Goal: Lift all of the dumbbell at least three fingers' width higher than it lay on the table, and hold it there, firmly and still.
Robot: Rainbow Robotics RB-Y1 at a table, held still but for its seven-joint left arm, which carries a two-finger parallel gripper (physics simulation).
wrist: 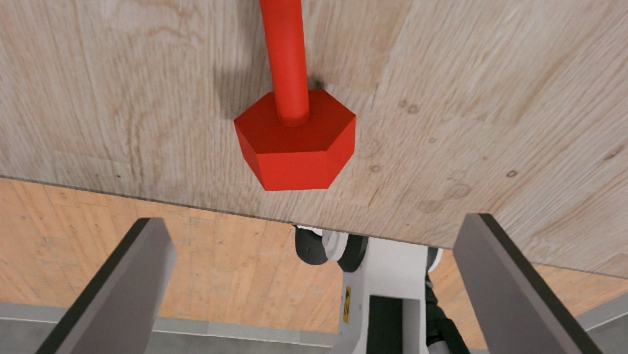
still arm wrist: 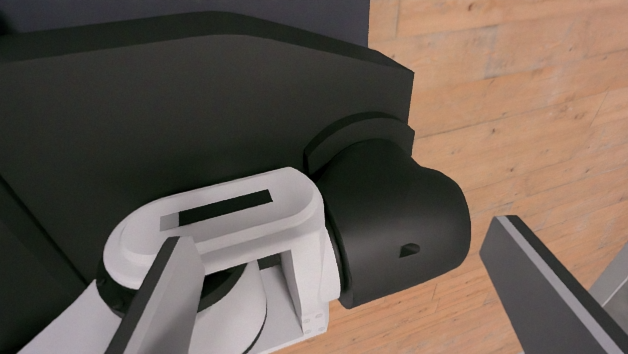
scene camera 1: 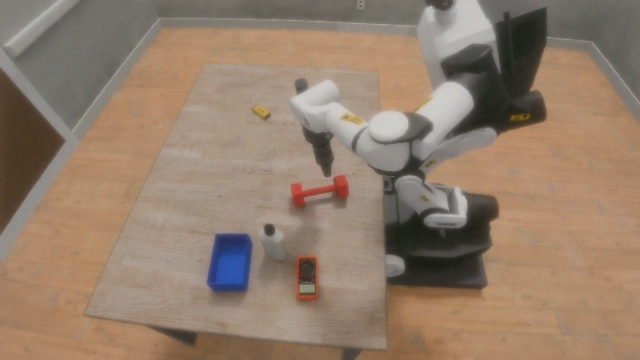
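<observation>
A red dumbbell (scene camera 1: 320, 190) (wrist: 295, 170) with hexagonal heads lies on its side on the wooden table (scene camera 1: 175, 200) (wrist: 450, 100). In the wrist view, one head and part of the bar show; the other head is out of that view. My gripper (scene camera 1: 327, 175) (wrist: 315, 217) points down above the table, close to the dumbbell's bar in the scene view. Its two fingers stand wide apart, open, with nothing between them. In the wrist view the dumbbell's bar runs up the picture, between the lines of the two fingers. The dumbbell does not show in the still arm wrist view.
A grey-white bottle (scene camera 1: 273, 245), a blue open bin (scene camera 1: 229, 290) and an orange multimeter (scene camera 1: 307, 277) stand or lie toward the near end of the table. A small yellow block (scene camera 1: 260, 112) lies toward the far end. The robot's body is beside the table's right edge.
</observation>
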